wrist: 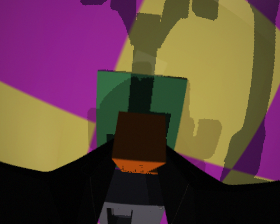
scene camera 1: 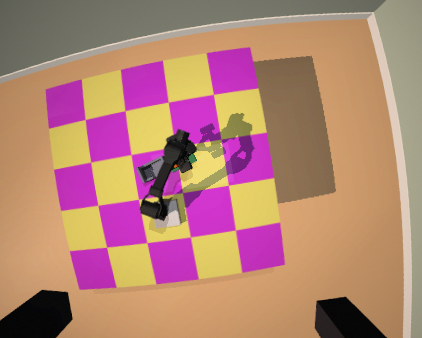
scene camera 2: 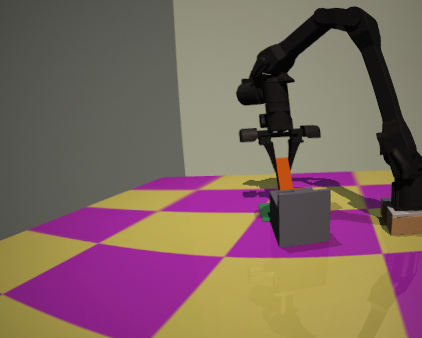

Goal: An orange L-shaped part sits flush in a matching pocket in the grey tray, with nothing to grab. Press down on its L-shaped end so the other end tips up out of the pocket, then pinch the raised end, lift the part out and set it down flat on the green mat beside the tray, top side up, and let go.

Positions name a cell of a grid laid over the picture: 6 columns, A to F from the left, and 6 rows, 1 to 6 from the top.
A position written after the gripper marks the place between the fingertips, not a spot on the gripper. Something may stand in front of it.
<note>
The gripper (scene camera 2: E4) holds an orange L-shaped part. Further things: a green mat (wrist: C3).
The gripper shows as well in the wrist view (wrist: C4).
</note>
